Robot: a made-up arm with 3 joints.
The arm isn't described. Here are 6 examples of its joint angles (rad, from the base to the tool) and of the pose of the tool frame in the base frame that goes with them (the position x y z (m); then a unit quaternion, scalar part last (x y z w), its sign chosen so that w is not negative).
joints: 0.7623 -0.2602 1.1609
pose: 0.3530 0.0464 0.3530 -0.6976 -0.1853 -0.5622 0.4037
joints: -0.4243 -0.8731 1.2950
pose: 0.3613 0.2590 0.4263 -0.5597 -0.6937 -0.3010 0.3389
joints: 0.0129 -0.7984 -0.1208
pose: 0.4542 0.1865 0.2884 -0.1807 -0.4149 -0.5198 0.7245
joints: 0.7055 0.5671 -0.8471
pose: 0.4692 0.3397 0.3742 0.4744 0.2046 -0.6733 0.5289
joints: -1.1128 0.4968 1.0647
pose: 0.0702 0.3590 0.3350 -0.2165 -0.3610 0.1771 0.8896
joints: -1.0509 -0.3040 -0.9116
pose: 0.0750 0.4765 0.2579 0.2379 0.1139 -0.0207 0.9644
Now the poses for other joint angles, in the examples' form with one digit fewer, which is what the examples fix.
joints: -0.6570 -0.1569 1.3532
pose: 0.268 0.339 0.368 -0.449 -0.609 -0.129 0.641
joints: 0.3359 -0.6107 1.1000
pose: 0.384 0.095 0.377 -0.688 -0.398 -0.468 0.386
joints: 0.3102 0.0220 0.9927
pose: 0.370 0.191 0.322 -0.509 -0.250 -0.489 0.662
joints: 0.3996 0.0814 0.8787
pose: 0.373 0.187 0.310 -0.457 -0.197 -0.540 0.679
